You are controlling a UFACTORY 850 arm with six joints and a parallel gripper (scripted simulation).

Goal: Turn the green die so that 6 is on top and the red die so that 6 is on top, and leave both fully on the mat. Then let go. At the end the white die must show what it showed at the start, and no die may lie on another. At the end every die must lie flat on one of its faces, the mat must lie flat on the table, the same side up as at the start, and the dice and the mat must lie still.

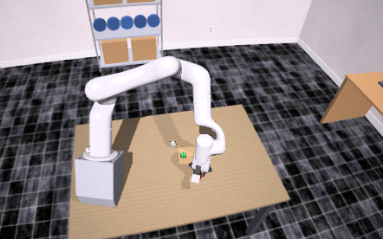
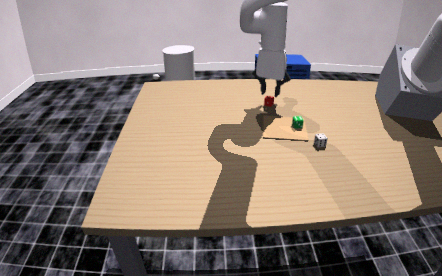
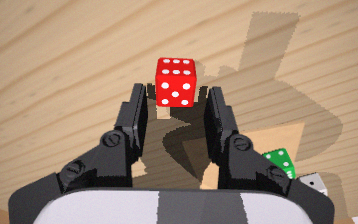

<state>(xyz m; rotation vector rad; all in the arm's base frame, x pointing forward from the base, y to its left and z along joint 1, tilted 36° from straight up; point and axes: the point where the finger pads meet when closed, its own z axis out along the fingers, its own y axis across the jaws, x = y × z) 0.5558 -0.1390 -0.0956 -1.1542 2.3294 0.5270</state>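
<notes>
Now: hand 4 cm above the red die. Also, from my hand: tan mat 1 cm behind, 17 cm to the left, 6 cm below; green die 5 cm behind, 18 cm to the left, 4 cm below; white die 9 cm behind, 28 cm to the left, 4 cm below.
</notes>
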